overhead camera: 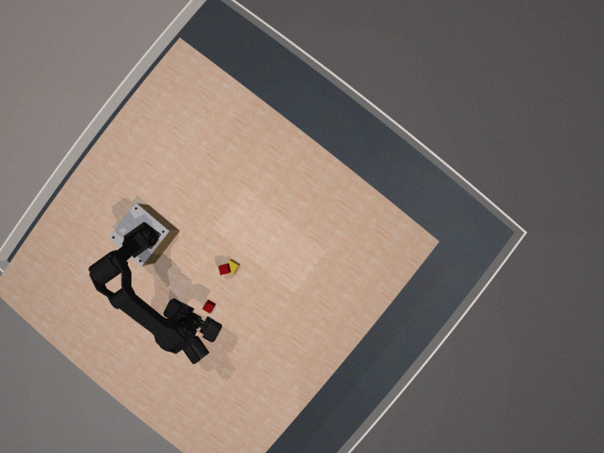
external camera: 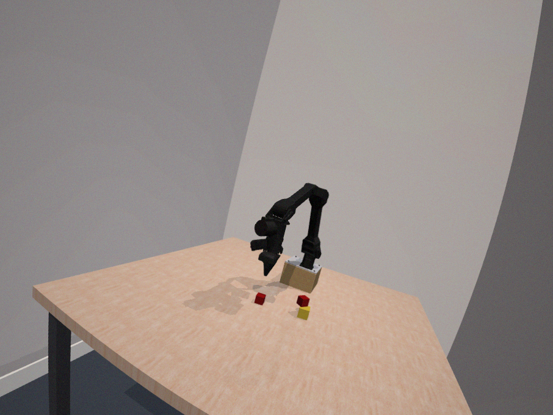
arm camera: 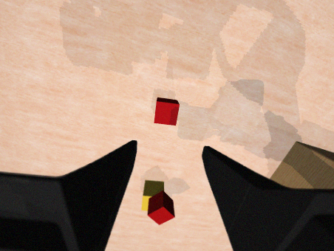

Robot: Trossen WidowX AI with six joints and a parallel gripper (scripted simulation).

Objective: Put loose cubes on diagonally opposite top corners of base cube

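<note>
Now: the yellow base cube 18 cm to the left of my gripper tip, 11 cm below it and 1 cm behind it.
</note>
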